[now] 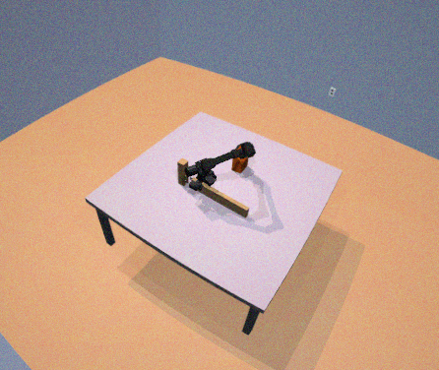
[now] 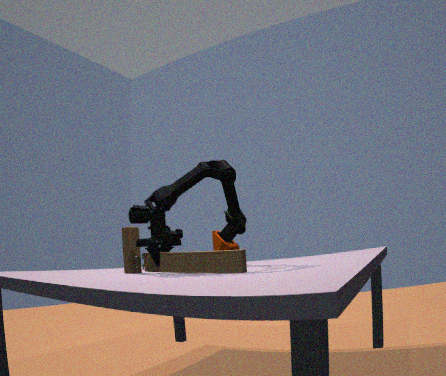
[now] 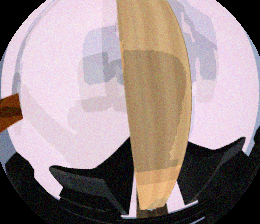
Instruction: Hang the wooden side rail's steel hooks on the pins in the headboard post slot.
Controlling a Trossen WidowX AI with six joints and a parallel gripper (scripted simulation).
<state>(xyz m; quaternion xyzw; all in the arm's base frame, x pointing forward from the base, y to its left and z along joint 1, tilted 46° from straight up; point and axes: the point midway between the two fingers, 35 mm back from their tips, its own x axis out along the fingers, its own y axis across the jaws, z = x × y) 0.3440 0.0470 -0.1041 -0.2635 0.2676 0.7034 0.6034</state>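
Now: gripper tip 10 mm short of the headboard post, 140 mm to the left of it and 50 mm below it.
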